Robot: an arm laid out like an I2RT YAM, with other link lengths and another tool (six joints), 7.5 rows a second.
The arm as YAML. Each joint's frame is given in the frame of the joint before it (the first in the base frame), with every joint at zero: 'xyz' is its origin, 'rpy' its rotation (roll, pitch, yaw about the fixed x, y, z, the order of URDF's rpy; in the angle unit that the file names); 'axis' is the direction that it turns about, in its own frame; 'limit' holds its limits. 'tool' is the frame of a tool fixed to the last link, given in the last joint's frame.
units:
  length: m
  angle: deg
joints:
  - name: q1
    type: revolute
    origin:
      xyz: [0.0, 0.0, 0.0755]
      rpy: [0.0, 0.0, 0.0]
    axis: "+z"
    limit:
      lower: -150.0
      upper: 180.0
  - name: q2
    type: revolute
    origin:
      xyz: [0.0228, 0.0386, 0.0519]
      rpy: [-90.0, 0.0, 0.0]
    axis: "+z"
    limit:
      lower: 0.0
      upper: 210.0
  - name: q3
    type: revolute
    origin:
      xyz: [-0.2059, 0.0, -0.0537]
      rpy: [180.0, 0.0, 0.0]
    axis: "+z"
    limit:
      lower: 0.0
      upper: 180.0
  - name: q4
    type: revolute
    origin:
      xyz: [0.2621, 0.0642, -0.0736]
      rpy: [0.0, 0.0, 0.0]
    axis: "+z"
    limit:
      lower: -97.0
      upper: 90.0
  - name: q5
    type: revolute
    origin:
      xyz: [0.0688, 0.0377, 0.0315]
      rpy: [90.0, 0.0, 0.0]
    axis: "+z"
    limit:
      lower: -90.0
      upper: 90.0
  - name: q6
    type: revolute
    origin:
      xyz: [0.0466, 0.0, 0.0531]
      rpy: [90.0, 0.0, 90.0]
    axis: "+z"
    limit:
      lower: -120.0
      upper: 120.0
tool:
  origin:
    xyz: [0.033, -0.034, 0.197]
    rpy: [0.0, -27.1, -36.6]
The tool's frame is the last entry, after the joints.
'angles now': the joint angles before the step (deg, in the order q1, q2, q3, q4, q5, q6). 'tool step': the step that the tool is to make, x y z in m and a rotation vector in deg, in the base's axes. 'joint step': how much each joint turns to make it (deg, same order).
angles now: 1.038, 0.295, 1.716, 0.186, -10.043, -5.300
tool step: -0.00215, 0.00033, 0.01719, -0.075, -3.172, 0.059
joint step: 0.001, 0.023, 0.000, 3.170, -0.065, -0.131
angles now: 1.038, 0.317, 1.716, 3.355, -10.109, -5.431
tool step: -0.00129, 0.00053, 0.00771, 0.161, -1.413, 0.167
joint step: -0.002, 0.018, -0.001, 1.462, -0.155, 0.153
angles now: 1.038, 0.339, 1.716, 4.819, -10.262, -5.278
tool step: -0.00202, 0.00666, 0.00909, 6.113, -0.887, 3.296
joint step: 0.001, 0.063, 0.064, 2.316, -2.490, 6.600
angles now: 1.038, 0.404, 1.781, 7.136, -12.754, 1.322
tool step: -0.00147, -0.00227, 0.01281, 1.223, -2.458, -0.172
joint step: -0.001, 1.196, -0.002, 3.930, 0.370, 1.159
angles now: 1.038, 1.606, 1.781, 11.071, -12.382, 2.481
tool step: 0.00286, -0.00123, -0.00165, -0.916, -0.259, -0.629
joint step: 0.001, 2.472, 0.023, 2.470, 0.438, -1.049
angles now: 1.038, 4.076, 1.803, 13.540, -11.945, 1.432
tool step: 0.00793, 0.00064, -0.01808, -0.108, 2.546, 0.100
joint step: 0.001, 4.129, -0.001, 1.573, -0.108, -0.045
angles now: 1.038, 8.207, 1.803, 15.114, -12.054, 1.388
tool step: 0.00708, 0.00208, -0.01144, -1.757, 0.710, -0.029
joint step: -0.001, 6.011, 0.131, 4.766, -0.219, -1.770
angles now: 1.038, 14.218, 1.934, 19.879, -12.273, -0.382
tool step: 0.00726, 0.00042, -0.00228, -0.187, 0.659, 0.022
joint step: 0.000, 6.377, 2.032, 3.646, -0.044, -0.175
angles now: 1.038, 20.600, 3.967, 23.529, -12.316, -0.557
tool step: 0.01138, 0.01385, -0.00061, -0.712, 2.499, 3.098
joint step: 0.001, 7.936, 5.268, 0.066, -3.147, -0.372
